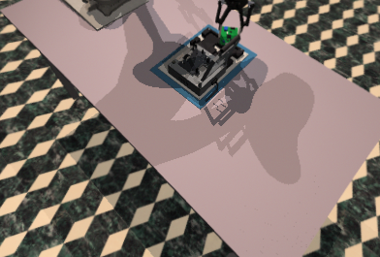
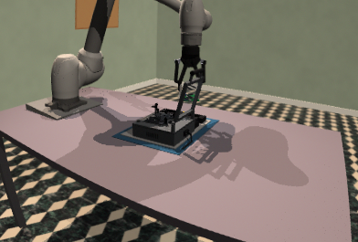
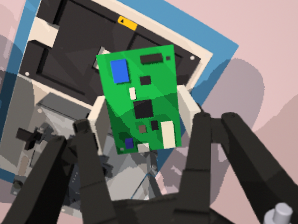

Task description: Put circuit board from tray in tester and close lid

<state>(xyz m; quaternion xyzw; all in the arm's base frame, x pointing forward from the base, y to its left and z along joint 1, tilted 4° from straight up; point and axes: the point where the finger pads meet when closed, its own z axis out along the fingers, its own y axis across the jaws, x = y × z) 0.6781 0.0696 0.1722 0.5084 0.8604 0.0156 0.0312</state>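
Right now my hand is 20 mm above the green circuit board. From my hand the other things lie so: clear lid: 70 mm ahead, 180 mm to the right, 40 mm above; black tester: 20 mm behind, 130 mm to the right, 30 mm below.
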